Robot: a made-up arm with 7 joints. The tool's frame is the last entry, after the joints. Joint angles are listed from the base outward.
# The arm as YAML. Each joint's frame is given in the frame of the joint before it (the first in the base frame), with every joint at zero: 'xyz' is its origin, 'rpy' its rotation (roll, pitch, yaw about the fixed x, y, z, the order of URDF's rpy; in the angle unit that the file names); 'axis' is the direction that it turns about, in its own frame. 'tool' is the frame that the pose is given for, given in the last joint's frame.
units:
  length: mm
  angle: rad
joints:
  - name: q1
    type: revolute
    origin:
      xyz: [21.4, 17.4, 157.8]
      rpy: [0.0, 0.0, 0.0]
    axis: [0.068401, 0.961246, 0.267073]
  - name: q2
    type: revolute
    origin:
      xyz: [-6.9, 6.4, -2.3]
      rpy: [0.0, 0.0, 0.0]
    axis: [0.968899, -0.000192, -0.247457]
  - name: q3
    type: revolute
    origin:
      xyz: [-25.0, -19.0, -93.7]
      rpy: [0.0, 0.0, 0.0]
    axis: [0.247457, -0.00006, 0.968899]
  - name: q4
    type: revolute
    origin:
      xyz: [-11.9, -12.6, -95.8]
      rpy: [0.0, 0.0, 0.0]
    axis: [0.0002, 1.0, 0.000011]
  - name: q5
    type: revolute
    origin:
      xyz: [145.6, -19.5, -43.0]
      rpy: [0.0, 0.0, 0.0]
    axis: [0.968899, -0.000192, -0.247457]
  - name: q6
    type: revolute
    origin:
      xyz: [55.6, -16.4, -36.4]
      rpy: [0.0, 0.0, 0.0]
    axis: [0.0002, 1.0, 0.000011]
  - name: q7
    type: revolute
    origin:
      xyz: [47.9, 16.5, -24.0]
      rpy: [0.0, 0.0, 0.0]
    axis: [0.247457, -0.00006, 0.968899]
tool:
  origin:
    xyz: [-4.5, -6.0, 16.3]
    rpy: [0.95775, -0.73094, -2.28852]
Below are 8 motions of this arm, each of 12 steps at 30 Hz.
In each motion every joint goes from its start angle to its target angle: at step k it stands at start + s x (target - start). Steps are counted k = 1, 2, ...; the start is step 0. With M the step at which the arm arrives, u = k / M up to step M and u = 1 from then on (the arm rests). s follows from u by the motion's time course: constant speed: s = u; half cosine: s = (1 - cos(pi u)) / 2; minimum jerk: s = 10 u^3 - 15 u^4 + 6 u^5.
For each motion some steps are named. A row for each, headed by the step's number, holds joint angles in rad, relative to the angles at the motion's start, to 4 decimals.
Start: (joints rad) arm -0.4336 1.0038 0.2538 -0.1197 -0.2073 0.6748 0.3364
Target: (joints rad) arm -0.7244 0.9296 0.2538 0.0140 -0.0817 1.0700 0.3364
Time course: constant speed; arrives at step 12
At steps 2, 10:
2: -0.0485 -0.0124 0.0000 0.0223 0.0209 0.0659 0.0000
10: -0.2423 -0.0618 0.0000 0.1114 0.1047 0.3293 0.0000

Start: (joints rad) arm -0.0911 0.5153 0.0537 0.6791 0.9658 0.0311 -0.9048
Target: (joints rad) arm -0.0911 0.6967 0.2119 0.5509 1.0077 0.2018 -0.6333
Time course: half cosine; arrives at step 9
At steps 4, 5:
4: 0.0000 0.0750 0.0654 -0.0530 0.0173 0.0705 0.1122
5: 0.0000 0.1064 0.0928 -0.0752 0.0246 0.1002 0.1593

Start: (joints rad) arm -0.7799 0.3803 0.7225 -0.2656 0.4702 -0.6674 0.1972
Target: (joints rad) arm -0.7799 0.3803 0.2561 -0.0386 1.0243 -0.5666 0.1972
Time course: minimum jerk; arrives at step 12
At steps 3, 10, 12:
3: 0.0000 0.0000 -0.0483 0.0235 0.0574 0.0104 0.0000
10: 0.0000 0.0000 -0.4498 0.2189 0.5344 0.0972 0.0000
12: 0.0000 0.0000 -0.4664 0.2270 0.5541 0.1008 0.0000

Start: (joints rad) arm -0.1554 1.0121 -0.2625 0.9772 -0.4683 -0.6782 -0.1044
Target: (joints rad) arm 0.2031 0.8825 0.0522 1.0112 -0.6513 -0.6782 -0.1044
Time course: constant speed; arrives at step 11
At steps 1, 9, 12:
1: 0.0326 -0.0118 0.0286 0.0031 -0.0166 0.0000 0.0000
9: 0.2933 -0.1060 0.2575 0.0278 -0.1497 0.0000 0.0000
12: 0.3585 -0.1296 0.3147 0.0340 -0.1830 0.0000 0.0000

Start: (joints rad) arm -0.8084 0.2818 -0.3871 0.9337 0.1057 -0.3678 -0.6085
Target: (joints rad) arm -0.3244 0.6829 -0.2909 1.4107 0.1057 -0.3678 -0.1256
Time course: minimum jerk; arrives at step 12
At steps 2, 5, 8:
2: 0.0172 0.0142 0.0034 0.0169 0.0000 0.0000 0.0171
5: 0.1678 0.1390 0.0333 0.1653 0.0000 0.0000 0.1674
8: 0.3824 0.3169 0.0760 0.3769 0.0000 0.0000 0.3816

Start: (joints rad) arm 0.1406 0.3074 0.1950 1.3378 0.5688 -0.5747 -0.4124
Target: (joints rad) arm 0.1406 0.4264 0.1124 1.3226 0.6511 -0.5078 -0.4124
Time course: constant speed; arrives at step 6
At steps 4, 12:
4: 0.0000 0.0793 -0.0551 -0.0101 0.0549 0.0446 0.0000
12: 0.0000 0.1190 -0.0826 -0.0152 0.0823 0.0669 0.0000

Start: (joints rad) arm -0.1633 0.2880 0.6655 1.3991 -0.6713 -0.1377 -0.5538
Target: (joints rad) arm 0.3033 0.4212 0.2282 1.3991 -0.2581 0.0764 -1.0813
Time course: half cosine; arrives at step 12
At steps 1, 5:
1: 0.0079 0.0023 -0.0075 0.0000 0.0070 0.0036 -0.0090
5: 0.1729 0.0494 -0.1621 0.0000 0.1531 0.0793 -0.1955

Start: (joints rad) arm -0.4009 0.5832 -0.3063 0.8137 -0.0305 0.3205 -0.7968
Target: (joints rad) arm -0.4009 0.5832 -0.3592 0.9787 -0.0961 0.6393 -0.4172
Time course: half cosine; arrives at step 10
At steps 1, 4, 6, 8, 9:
1: 0.0000 0.0000 -0.0013 0.0040 -0.0016 0.0078 0.0093
4: 0.0000 0.0000 -0.0183 0.0570 -0.0227 0.1101 0.1311
6: 0.0000 0.0000 -0.0346 0.1080 -0.0429 0.2087 0.2485
8: 0.0000 0.0000 -0.0478 0.1492 -0.0593 0.2884 0.3434
9: 0.0000 0.0000 -0.0516 0.1610 -0.0640 0.3110 0.3703

